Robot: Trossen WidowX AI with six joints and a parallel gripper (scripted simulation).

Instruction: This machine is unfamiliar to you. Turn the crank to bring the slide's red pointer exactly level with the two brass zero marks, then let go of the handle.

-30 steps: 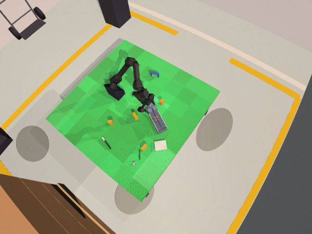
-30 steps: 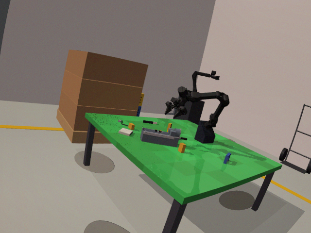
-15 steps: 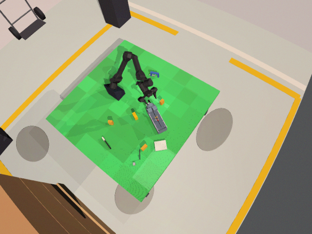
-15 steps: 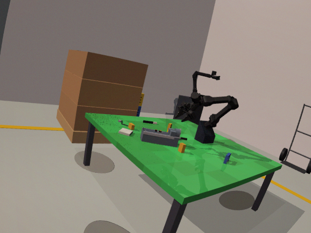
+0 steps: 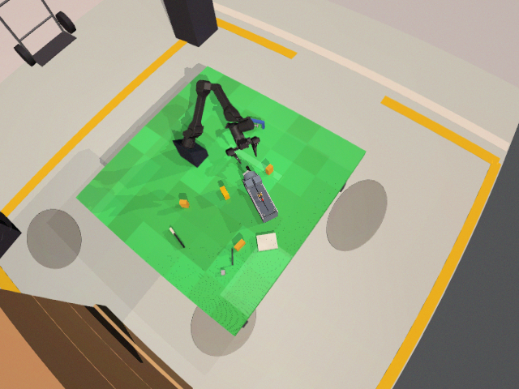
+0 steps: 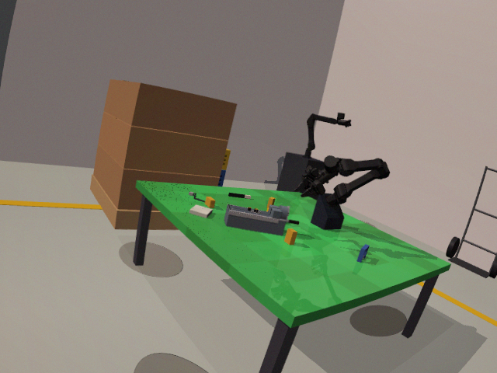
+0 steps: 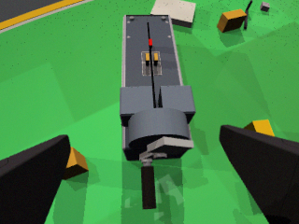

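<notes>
Now: the dark handle 20 mm behind my gripper tip, 10 mm to the left of it and 140 mm below it. The rest, counted from my gripper tip: blue bracket: 180 mm behind, 320 mm to the left, 170 mm below; red pointer: 160 mm ahead, 110 mm to the right, 120 mm below; white pad: 300 mm ahead, 280 mm to the right, 190 mm below.
</notes>
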